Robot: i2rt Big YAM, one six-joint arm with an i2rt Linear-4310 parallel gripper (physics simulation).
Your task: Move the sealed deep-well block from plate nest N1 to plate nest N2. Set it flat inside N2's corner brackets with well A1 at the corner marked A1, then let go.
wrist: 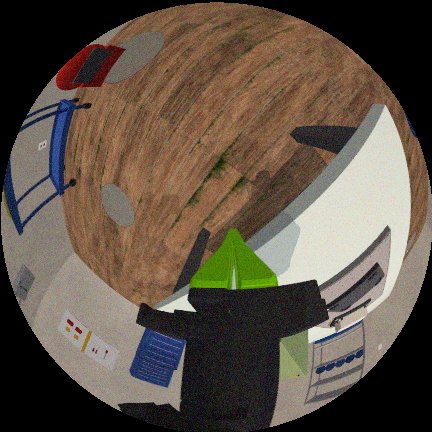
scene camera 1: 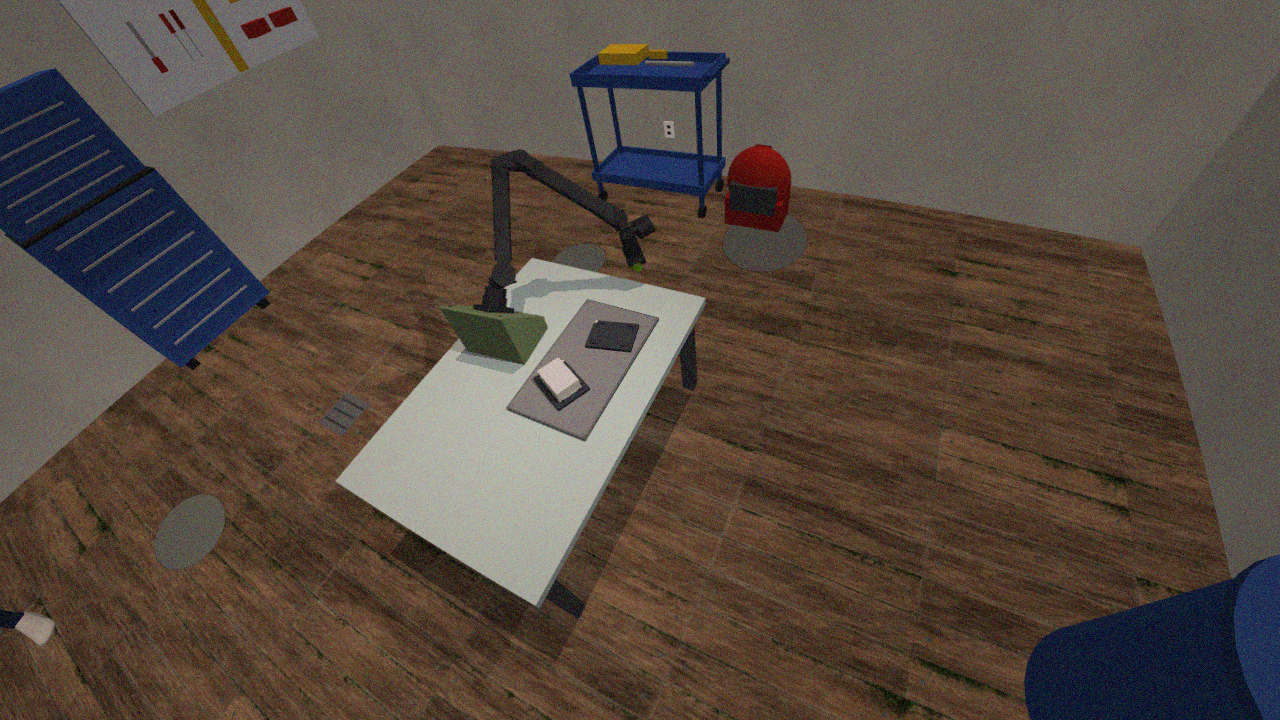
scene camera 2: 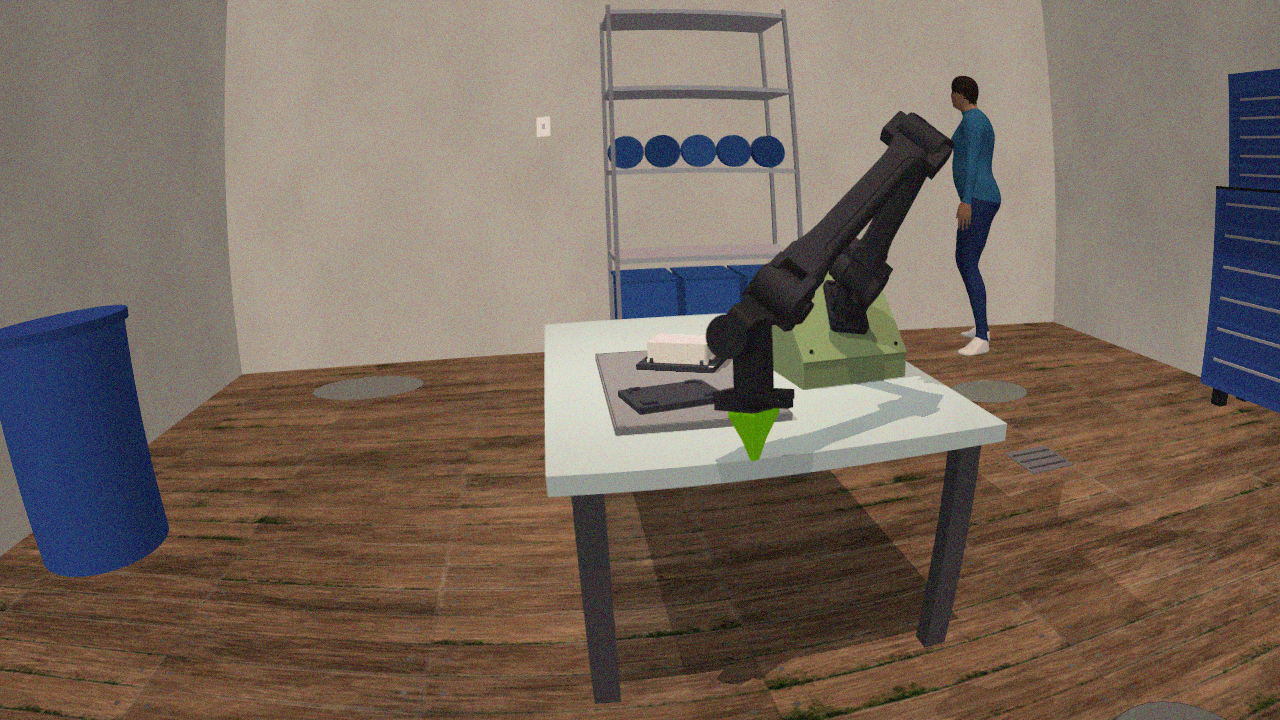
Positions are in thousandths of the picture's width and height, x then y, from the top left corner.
Scene:
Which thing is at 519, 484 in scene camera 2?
A white block.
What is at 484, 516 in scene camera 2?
A grey perforated plate.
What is my gripper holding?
Nothing.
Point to a grey perforated plate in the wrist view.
At 865, 587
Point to a white block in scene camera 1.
At 436, 524

